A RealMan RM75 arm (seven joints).
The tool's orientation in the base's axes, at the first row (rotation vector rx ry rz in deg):
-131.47 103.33 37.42
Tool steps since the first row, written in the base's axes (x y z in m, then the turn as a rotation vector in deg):
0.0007 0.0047 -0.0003 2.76 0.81 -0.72
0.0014 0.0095 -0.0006 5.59 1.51 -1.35
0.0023 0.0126 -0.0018 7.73 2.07 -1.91
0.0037 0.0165 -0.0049 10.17 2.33 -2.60
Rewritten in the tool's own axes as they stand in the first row. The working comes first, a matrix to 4 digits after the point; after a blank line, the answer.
The tool's axes in the first row as the columns of a matrix, in the base's axes (used below as rounded here):
0.1820 -0.9529 -0.2425
-0.8872 -0.2655 0.3772
-0.4239 0.1465 -0.8938

-0.0039 -0.0020 0.0019 0.09 -2.95 0.28
-0.0079 -0.0039 0.0038 0.25 -5.93 0.42
-0.0100 -0.0058 0.0058 0.38 -8.20 0.61
-0.0119 -0.0086 0.0097 0.89 -10.69 0.74

